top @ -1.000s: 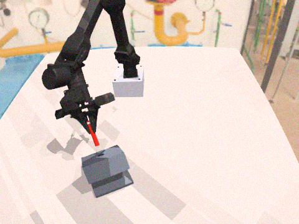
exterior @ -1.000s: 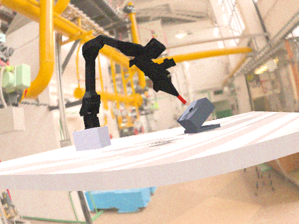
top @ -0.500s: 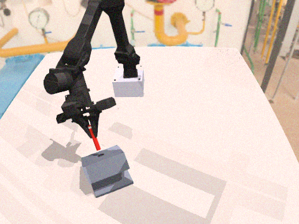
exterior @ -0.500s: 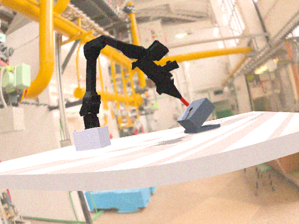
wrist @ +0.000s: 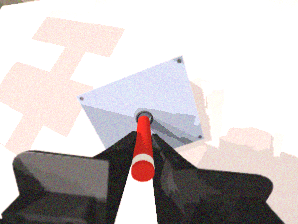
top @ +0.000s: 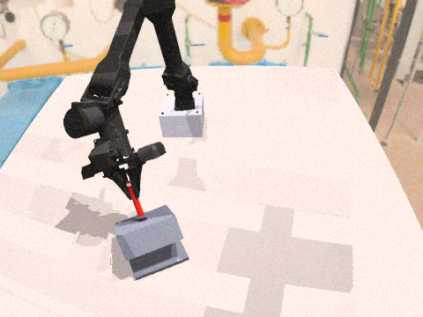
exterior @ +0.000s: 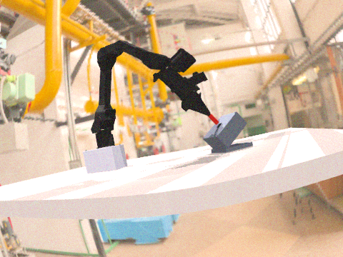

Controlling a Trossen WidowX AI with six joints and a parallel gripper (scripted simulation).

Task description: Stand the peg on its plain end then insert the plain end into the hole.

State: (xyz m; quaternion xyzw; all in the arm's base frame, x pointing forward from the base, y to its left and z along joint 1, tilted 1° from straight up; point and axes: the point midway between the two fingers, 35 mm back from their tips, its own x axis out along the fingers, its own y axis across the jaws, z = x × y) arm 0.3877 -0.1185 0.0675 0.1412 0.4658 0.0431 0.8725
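The red peg lies 10 mm behind my gripper tip and 10 mm above it. Round my gripper tip: foot plate (120 mm below, 60 mm ahead, 20 mm to the left); grey sloped panel (60 mm below, 40 mm ahead, 20 mm to the left).
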